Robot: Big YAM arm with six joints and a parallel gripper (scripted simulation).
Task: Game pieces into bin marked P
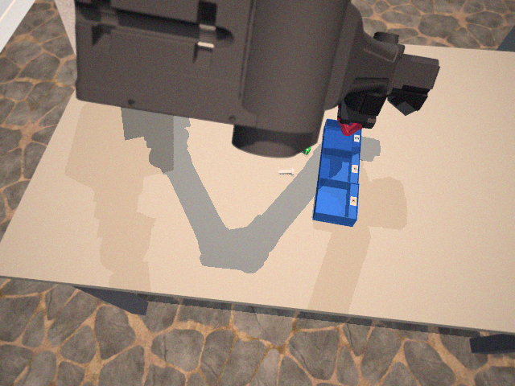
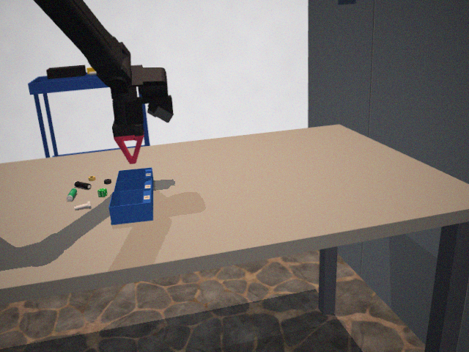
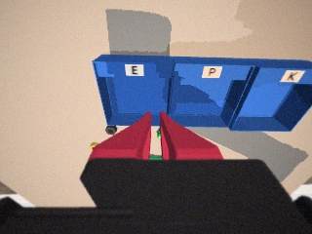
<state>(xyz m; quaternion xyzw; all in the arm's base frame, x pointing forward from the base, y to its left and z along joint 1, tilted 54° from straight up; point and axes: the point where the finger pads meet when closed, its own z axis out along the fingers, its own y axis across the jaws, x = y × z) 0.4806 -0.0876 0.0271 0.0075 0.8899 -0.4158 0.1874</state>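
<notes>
The green die is 8 cm behind my hand and 7 cm below it. The rest, counted from my hand: blue bin: 1 cm behind, 6 cm to the right, 6 cm below; black nut: 6 cm behind, 9 cm to the left, 7 cm below; bolt: 12 cm behind, 6 cm to the right, 7 cm below.
</notes>
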